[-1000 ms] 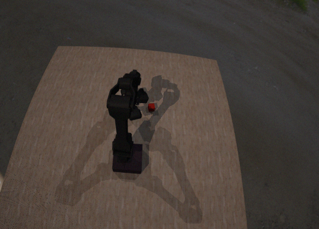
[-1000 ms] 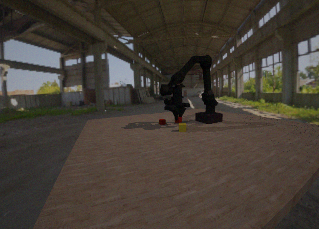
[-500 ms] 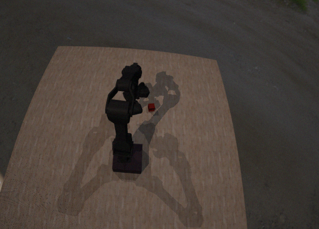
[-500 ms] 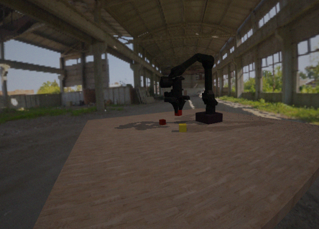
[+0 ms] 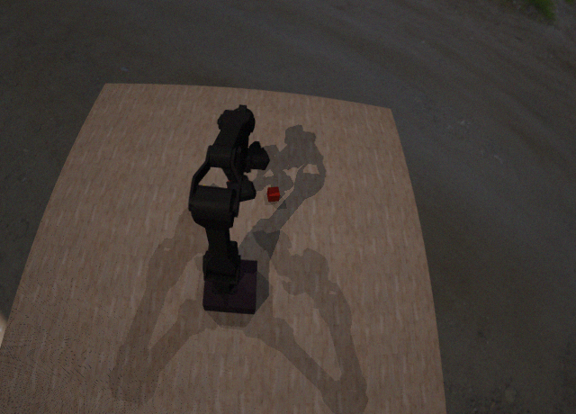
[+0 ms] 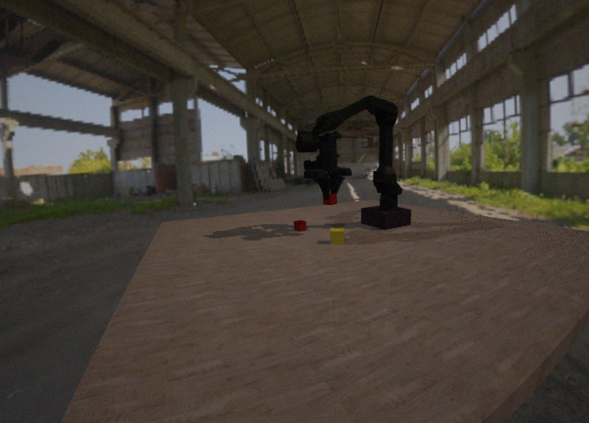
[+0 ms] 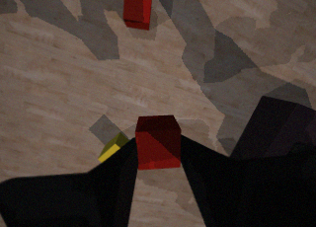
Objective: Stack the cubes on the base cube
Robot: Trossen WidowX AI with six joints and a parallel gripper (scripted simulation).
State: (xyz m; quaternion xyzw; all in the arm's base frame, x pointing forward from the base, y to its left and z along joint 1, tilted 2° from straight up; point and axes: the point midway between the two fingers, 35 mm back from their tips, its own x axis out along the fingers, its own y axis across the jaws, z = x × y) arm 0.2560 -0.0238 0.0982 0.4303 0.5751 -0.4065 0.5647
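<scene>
Now: gripper tip 4 cm short of the yellow cube, 9 cm to the right of it and 10 cm above it.
</scene>
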